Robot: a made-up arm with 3 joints.
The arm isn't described. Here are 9 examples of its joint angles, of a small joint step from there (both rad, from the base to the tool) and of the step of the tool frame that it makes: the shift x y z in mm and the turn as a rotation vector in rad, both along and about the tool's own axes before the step.
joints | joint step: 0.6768 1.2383 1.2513 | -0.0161 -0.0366 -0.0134
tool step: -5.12 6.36 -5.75 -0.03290 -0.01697 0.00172
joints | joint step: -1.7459 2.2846 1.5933 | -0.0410 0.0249 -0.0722
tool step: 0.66 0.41 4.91 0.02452 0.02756 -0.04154
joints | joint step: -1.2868 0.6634 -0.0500 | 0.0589 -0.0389 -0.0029
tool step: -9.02 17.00 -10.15 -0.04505 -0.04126 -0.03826
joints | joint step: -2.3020 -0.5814 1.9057 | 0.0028 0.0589 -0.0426
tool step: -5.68 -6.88 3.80 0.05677 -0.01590 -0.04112
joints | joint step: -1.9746 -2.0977 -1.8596 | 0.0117 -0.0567 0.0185
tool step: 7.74 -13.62 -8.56 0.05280 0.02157 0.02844
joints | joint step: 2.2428 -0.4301 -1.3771 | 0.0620 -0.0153 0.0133
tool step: -4.14 -7.26 -10.75 0.00381 -0.05808 0.03958
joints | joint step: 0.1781 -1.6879 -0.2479 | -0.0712 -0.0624 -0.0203
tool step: -17.11 22.72 -17.40 0.00574 -0.06300 -0.09072
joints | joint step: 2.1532 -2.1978 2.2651 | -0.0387 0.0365 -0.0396
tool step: -0.62 -4.92 2.00 0.04233 -0.00551 -0.07134
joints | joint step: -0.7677 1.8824 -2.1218 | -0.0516 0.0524 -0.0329
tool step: -2.90 7.29 3.75 -0.03498 -0.04258 0.01580
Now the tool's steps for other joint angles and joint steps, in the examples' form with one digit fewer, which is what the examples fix.
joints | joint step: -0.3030 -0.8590 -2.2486 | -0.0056 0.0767 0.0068
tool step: -10.1 12.4 8.5 -0.0623 -0.0449 0.0027
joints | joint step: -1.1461 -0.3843 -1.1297 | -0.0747 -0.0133 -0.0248
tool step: 3.9 0.9 4.5 0.0408 0.0573 -0.0533
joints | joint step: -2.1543 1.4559 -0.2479 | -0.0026 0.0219 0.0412
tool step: 6.6 -4.2 5.8 -0.0047 0.0214 0.0438
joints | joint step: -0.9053 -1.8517 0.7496 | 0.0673 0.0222 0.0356
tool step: -2.6 -24.8 2.5 0.0283 0.0035 0.1005
